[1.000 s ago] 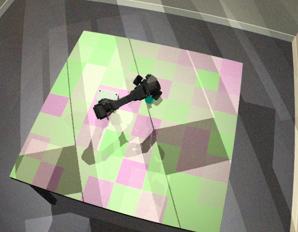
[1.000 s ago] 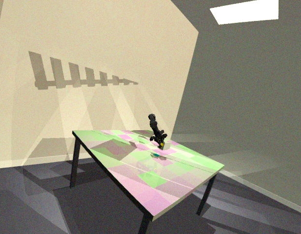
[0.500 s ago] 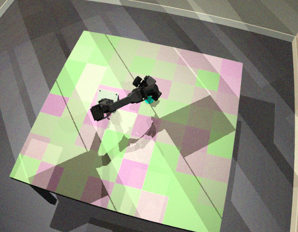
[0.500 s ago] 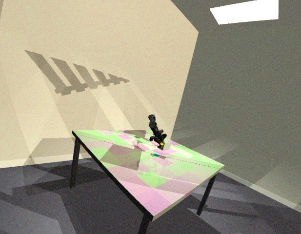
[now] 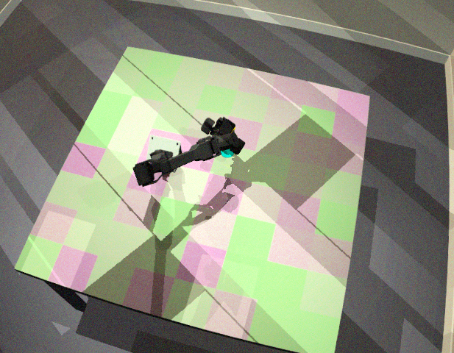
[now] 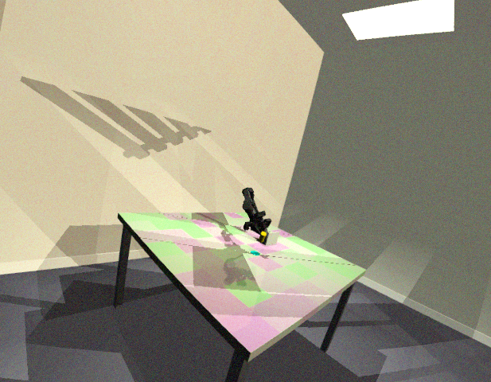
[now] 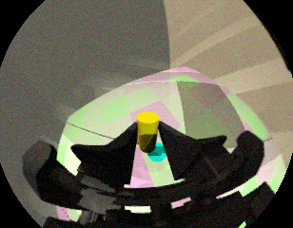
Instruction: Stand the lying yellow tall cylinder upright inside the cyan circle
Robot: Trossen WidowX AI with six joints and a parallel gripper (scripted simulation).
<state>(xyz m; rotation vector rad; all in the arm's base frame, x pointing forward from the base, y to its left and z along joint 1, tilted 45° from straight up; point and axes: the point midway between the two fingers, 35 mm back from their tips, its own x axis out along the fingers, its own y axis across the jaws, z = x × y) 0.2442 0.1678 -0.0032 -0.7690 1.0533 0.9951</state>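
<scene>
Now: the cyan circle 20 mm to the right of my gripper tip and 140 mm below it. Also, from my gripper tip: yellow tall cylinder 10 mm behind, 10 mm to the right, 20 mm below.
</scene>
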